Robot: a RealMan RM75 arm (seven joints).
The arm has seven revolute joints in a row. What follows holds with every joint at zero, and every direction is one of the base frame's.
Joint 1 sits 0.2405 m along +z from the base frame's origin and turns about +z.
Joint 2 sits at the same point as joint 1 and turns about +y.
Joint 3 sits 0.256 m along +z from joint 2 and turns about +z.
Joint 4 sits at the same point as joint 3 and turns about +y.
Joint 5 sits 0.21 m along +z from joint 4 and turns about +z.
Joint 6 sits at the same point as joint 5 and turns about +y.
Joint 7 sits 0.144 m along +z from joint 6 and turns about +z.
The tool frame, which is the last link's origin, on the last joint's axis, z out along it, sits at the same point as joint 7; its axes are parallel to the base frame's.
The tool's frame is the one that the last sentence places.
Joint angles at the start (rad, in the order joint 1, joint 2, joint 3, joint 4, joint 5, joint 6, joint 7):
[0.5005 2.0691 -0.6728 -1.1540 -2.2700 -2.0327 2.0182]
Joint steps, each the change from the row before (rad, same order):
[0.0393 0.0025 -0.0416 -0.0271 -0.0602 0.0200 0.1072]
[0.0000 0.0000 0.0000 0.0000 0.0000 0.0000 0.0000]
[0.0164 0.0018 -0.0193 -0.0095 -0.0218 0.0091 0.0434]
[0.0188 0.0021 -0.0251 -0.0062 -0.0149 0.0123 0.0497]
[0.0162 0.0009 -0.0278 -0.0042 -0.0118 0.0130 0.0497]
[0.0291 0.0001 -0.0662 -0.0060 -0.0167 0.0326 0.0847]
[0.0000 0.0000 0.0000 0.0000 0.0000 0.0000 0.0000]
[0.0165 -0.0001 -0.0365 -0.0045 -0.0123 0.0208 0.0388]
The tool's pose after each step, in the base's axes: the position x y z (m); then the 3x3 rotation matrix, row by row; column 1 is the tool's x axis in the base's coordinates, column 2 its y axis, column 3 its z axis. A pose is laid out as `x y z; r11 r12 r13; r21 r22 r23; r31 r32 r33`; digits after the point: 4 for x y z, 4 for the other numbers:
0.2327 0.3014 0.0649; 0.6936 -0.7128 -0.1044; -0.7140 -0.6994 0.0321; -0.0959 0.0522 -0.9940
0.2327 0.3014 0.0649; 0.6936 -0.7128 -0.1044; -0.7140 -0.6994 0.0321; -0.0959 0.0522 -0.9940
0.2284 0.3058 0.0630; 0.6801 -0.7295 -0.0723; -0.7300 -0.6830 0.0247; -0.0674 0.0360 -0.9971
0.2224 0.3109 0.0599; 0.6654 -0.7452 -0.0445; -0.7453 -0.6665 0.0164; -0.0418 0.0222 -0.9989
0.2169 0.3155 0.0568; 0.6491 -0.7605 -0.0175; -0.7605 -0.6493 0.0083; -0.0177 0.0080 -0.9998
0.2058 0.3242 0.0493; 0.6290 -0.7765 0.0372; -0.7770 -0.6295 -0.0045; 0.0269 -0.0261 -0.9993
0.2058 0.3242 0.0493; 0.6290 -0.7765 0.0372; -0.7770 -0.6295 -0.0045; 0.0269 -0.0261 -0.9993
0.1997 0.3292 0.0455; 0.6240 -0.7782 0.0709; -0.7799 -0.6258 -0.0055; 0.0486 -0.0518 -0.9975

